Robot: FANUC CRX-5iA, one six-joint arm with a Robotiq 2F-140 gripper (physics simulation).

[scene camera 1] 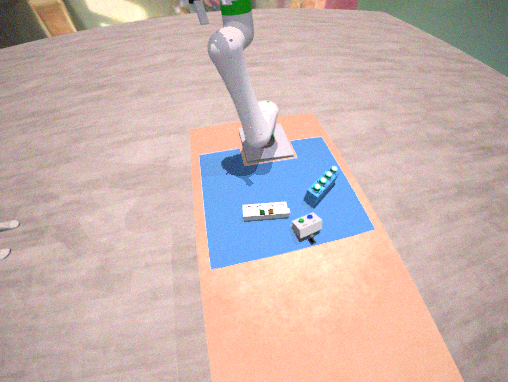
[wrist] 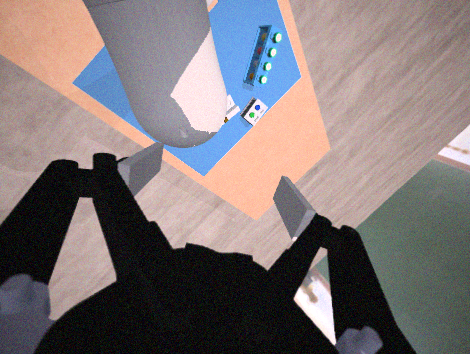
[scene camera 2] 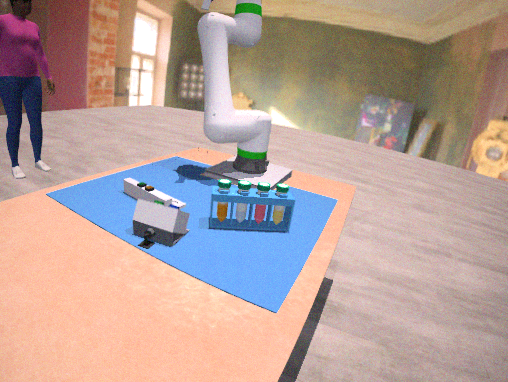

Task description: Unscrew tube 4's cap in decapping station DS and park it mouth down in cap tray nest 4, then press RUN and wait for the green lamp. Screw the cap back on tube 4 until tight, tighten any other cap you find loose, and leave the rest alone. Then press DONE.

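Frame: origin at the arm's base, x back, y right, z up, level; metres.
Where they show: gripper, between the fingertips: (scene camera 1: 215, 15) (wrist: 222, 172); arm's base, origin of its link: (scene camera 2: 249, 167).
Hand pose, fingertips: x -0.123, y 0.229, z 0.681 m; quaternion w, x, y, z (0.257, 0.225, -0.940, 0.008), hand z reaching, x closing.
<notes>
Things, the pixels of their top centre, and the offset from my fingertips. Level surfaces: height alone.
- blue decapping station, centre of its top: (scene camera 2: 253, 189) (scene camera 1: 325, 179) (wrist: 268, 59) dx -0.312, dy -0.394, dz -0.606 m
- cap, centre of its top: (scene camera 2: 224, 181) (scene camera 1: 317, 186) (wrist: 264, 79) dx -0.348, dy -0.325, dz -0.588 m
- white cap tray, centre of its top: (scene camera 2: 152, 183) (scene camera 1: 265, 206) (wrist: 220, 118) dx -0.337, dy -0.076, dz -0.656 m
- button box, centre of its top: (scene camera 2: 161, 201) (scene camera 1: 309, 221) (wrist: 259, 114) dx -0.483, dy -0.223, dz -0.625 m
- blue mat, height of its surface: dz -0.709 m
The blue decapping station (scene camera 1: 313, 197) (scene camera 2: 291, 212) (wrist: 246, 83) holds four tubes with orange, clear, red and yellow contents. A green cap sits on each, such as the cap (scene camera 1: 317, 187) (scene camera 2: 224, 184) (wrist: 263, 80) over the orange one. Tube numbers and cap tightness cannot be told. The white cap tray (scene camera 1: 281, 214) (scene camera 2: 134, 189) (wrist: 231, 108) shows no cap in its nests in scene camera 1; the arm partly covers it in the wrist view. Its green lamp (scene camera 1: 262, 212) looks dark. The button box (scene camera 1: 307, 228) (scene camera 2: 159, 216) (wrist: 254, 111) has green and blue buttons. My gripper (wrist: 222, 172) is open, empty, high above the table.
The blue mat (scene camera 1: 225, 240) (scene camera 2: 250, 280) lies under the station, tray and box. The arm's base plate (scene camera 1: 285, 148) (scene camera 2: 277, 175) stands at the mat's back edge. The arm's grey-white link (wrist: 165, 65) covers part of the mat in the wrist view. A person (scene camera 2: 22, 65) stands beyond the table.
</notes>
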